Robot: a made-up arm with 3 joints. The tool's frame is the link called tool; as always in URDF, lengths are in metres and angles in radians. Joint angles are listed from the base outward. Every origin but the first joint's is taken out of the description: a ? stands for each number. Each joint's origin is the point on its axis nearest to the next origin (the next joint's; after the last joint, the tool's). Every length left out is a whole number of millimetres.
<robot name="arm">
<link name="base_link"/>
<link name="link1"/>
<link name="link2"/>
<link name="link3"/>
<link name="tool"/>
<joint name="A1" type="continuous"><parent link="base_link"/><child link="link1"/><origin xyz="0.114 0.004 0.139" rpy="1.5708 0 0"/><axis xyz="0 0 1"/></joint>
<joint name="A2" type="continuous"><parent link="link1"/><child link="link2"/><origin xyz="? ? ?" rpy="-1.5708 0 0"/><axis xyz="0 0 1"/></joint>
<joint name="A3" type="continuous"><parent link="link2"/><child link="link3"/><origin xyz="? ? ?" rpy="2.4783 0.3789 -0.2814"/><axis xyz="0 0 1"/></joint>
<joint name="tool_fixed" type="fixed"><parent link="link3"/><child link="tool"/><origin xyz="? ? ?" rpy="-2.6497 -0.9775 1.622"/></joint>
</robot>
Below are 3 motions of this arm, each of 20 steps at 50 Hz.
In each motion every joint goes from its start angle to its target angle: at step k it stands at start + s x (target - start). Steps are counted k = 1, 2, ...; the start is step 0. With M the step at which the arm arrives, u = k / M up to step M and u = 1 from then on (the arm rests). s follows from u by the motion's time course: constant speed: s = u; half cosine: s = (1 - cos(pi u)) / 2; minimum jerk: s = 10 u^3 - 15 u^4 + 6 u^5.
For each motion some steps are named. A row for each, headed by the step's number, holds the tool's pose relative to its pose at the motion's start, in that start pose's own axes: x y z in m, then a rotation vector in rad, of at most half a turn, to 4 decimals.
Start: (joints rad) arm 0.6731 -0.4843 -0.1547
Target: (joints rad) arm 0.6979 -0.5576 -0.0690
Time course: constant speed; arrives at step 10
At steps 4, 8, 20:
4: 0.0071 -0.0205 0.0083 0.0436 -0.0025 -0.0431
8: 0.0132 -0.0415 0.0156 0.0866 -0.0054 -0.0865
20: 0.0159 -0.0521 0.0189 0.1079 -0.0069 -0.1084

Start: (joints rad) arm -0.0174 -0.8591 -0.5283
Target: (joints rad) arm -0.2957 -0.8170 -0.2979
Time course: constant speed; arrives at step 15
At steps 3, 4, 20:
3: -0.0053 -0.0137 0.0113 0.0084 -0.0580 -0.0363
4: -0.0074 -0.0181 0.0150 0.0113 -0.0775 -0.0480
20: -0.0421 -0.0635 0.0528 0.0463 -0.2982 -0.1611

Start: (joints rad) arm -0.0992 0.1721 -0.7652
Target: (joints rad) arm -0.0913 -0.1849 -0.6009
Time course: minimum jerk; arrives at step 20
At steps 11, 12, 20:
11: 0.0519 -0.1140 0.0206 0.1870 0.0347 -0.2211
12: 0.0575 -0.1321 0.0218 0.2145 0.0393 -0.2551
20: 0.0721 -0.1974 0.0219 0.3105 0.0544 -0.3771

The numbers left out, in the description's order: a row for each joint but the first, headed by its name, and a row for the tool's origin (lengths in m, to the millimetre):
A2: 0.01 -0.128 0
A3: 0.111 -0.01 0
tool: -0.022 0.39 0

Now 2 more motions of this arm.
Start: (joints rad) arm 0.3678 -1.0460 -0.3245
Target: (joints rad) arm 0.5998 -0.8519 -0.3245
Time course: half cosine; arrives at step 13
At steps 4, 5, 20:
4: -0.0063 0.0119 -0.0107 -0.0016 0.0441 0.0482
5: -0.0099 0.0177 -0.0156 -0.0017 0.0656 0.0722
20: -0.0390 0.0506 -0.0406 0.0086 0.1984 0.2278

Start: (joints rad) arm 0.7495 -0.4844 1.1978
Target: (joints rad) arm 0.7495 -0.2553 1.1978
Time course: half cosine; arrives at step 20
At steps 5, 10, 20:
5: 0.0027 0.0047 -0.0051 -0.0104 0.0261 0.0184
10: 0.0082 0.0159 -0.0178 -0.0355 0.0890 0.0628
20: 0.0139 0.0316 -0.0369 -0.0709 0.1780 0.1256

